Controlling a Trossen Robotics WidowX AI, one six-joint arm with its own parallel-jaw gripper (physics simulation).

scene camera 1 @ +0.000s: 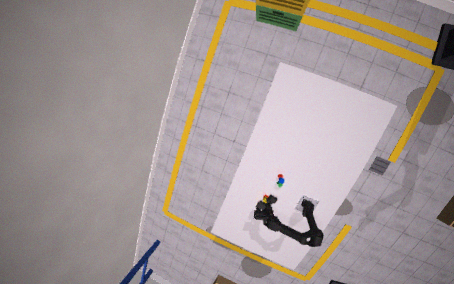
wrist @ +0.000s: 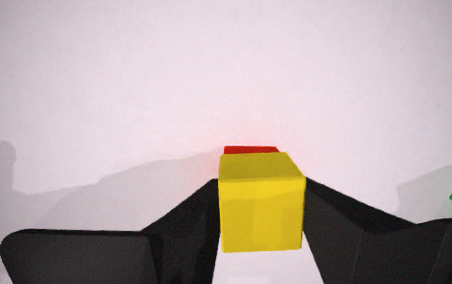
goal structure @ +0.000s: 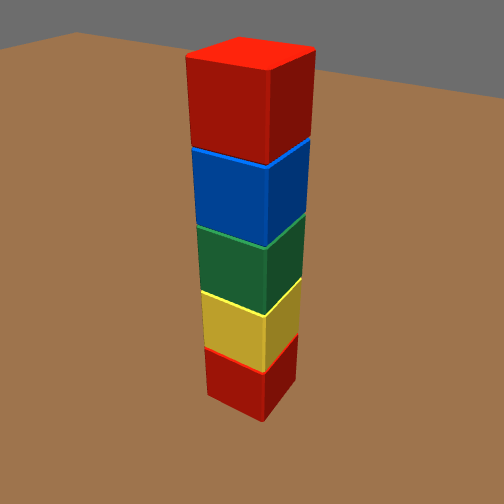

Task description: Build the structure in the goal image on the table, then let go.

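Seen in the pictures: gripper, between the fingertips: (scene camera 1: 265, 199) (wrist: 257, 186); arm's base, origin of its link: (scene camera 1: 306, 203).
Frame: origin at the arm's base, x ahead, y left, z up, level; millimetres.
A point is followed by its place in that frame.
My gripper (wrist: 257, 186) @[x 330, y 33, z 38 mm] is shut on a yellow cube (wrist: 261, 215) @[x 326, y 35, z 57 mm] (scene camera 1: 265, 200) @[x 332, y 32, z 57 mm], one black finger on each side of it. A red cube (wrist: 250, 150) @[x 338, y 31, z 2 mm] (scene camera 1: 266, 196) @[x 323, y 21, z 11 mm] shows behind the yellow cube, which hides most of it; whether the two touch I cannot tell. In the scene view, a second red block (scene camera 1: 280, 176) @[x 268, y -182, z 22 mm], a blue block (scene camera 1: 281, 181) @[x 259, y -157, z 56 mm] and a green block (scene camera 1: 280, 185) @[x 248, y -110, z 24 mm] lie close together in a short row, up and to the right of the gripper. A sliver of green (wrist: 451, 197) @[x 254, y -92, z -7 mm] shows at the right edge of the wrist view.
The arm's base plate (scene camera 1: 300, 203) @[x 43, y 12, z -2 mm] is on the white table (scene camera 1: 320, 115) @[x 103, y -692, z -10 mm], to the right of the gripper. The table's left edge runs beyond the gripper on its left. The arm casts shadows on the table. A green and yellow crate (scene camera 1: 276, 18) is on the floor past the table's far end.
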